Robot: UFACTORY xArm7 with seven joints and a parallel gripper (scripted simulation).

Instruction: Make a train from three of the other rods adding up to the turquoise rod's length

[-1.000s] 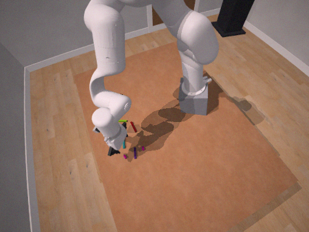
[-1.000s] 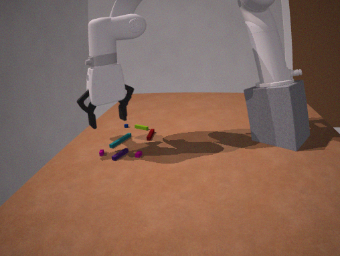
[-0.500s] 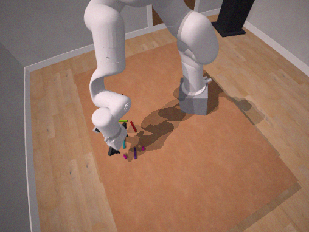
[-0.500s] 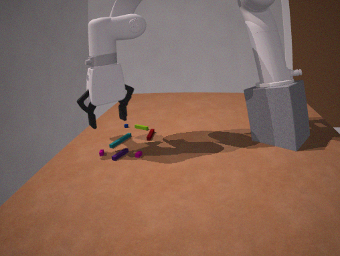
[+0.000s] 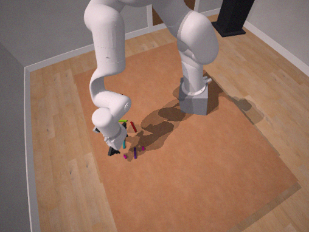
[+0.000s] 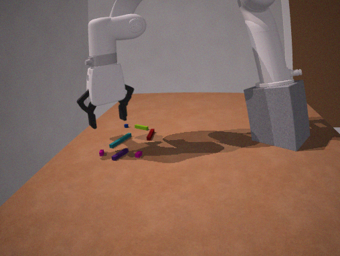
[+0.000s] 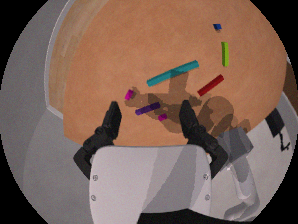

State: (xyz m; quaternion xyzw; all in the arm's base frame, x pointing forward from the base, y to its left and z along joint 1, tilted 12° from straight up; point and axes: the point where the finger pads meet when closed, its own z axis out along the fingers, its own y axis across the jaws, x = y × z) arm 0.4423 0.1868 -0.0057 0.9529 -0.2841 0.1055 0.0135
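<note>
My gripper is now 4 cm short of the blue rod, 17 cm to the left of it and 7 cm above it. From my hand the other things lie so: turquoise rod 5 cm to the right, 7 cm below; then purple rod 5 cm behind, 4 cm to the left, 7 cm below; then red rod 7 cm behind, 11 cm to the right, 7 cm below.
</note>
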